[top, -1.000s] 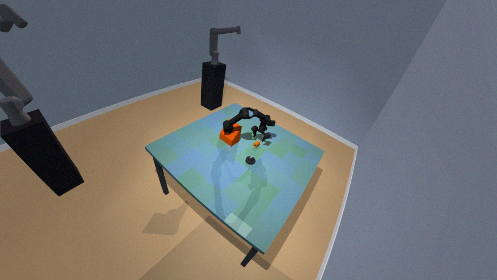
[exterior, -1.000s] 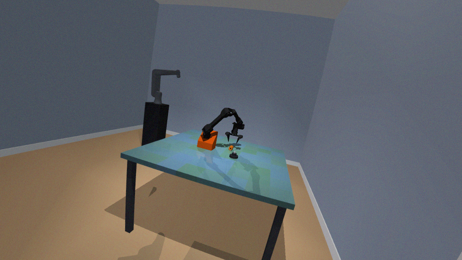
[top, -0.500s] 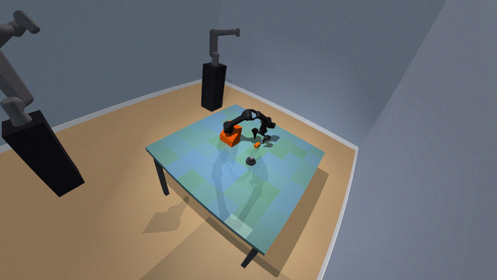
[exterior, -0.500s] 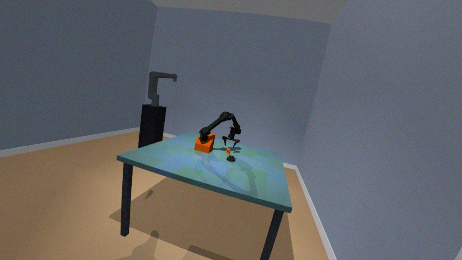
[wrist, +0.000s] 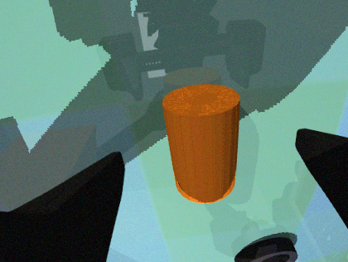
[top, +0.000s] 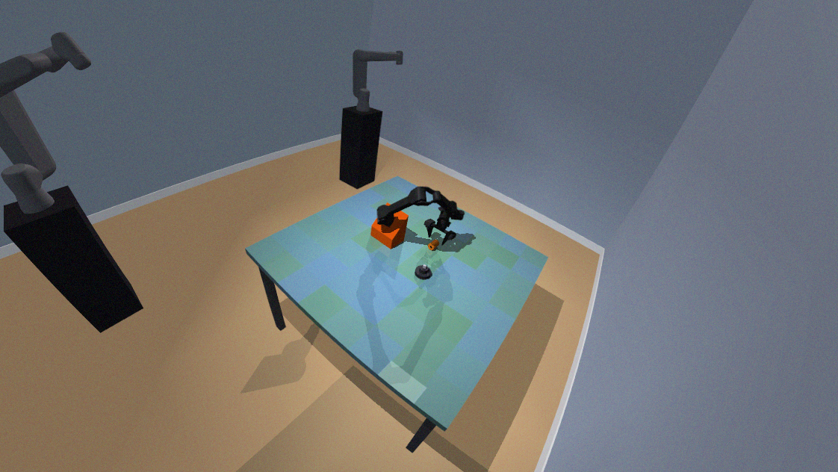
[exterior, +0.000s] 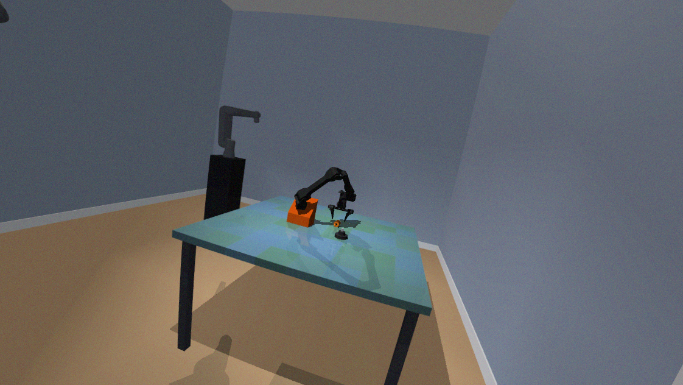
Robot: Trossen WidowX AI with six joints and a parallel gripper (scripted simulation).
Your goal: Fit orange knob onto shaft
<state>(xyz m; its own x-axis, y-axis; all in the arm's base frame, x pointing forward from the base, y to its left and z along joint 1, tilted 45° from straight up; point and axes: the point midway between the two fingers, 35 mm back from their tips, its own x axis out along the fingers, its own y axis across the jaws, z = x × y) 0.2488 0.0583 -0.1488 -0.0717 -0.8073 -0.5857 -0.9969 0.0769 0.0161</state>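
Right now my gripper tip is 20 mm above the orange knob. Also, from my gripper tip: pedestal 230 mm to the right, 70 mm ahead, 10 mm below.
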